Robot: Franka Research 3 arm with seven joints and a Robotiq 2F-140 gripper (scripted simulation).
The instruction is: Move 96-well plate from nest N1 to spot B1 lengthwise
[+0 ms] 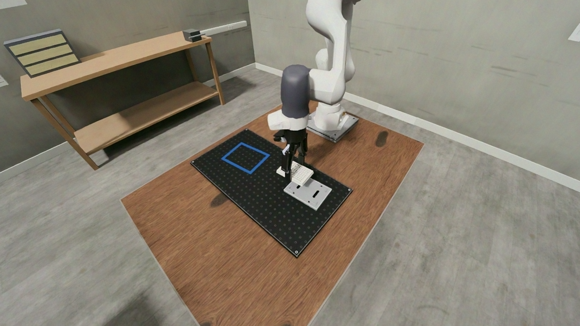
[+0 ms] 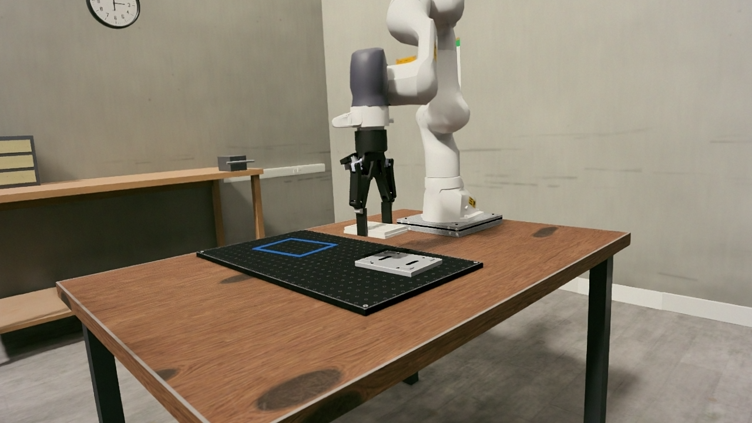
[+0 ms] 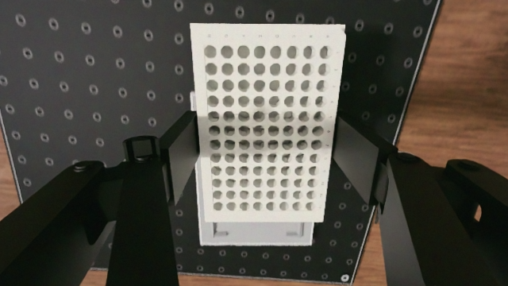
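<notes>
Now: the grey plate nest 90 mm below my hand and 70 mm to the left of it. Round my hand: white 96-well plate: 20 mm below.
</notes>
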